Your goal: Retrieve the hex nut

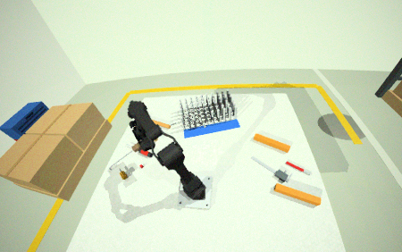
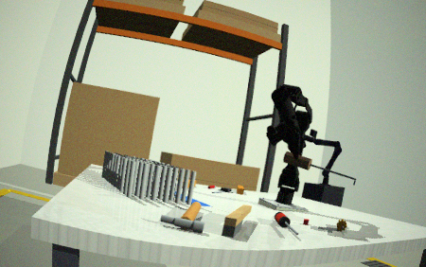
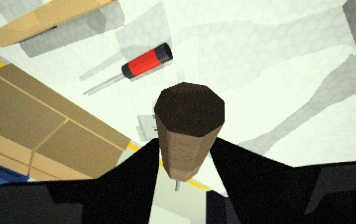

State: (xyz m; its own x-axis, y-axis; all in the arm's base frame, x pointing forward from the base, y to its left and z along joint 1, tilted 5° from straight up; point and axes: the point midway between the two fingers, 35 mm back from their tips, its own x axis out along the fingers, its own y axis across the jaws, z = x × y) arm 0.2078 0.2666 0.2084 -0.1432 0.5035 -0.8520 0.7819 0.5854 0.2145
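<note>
The tool with thin metal rod is 6 cm behind my gripper tip, 8 cm to the left of it and 2 cm below it. The rest, counted from my gripper tip: tiny red piece: 3 cm behind, 7 cm to the left, 18 cm below; red screwdriver: 10 cm behind, 86 cm to the right, 19 cm below; blue taped strip: 26 cm ahead, 36 cm to the right, 19 cm below.
</note>
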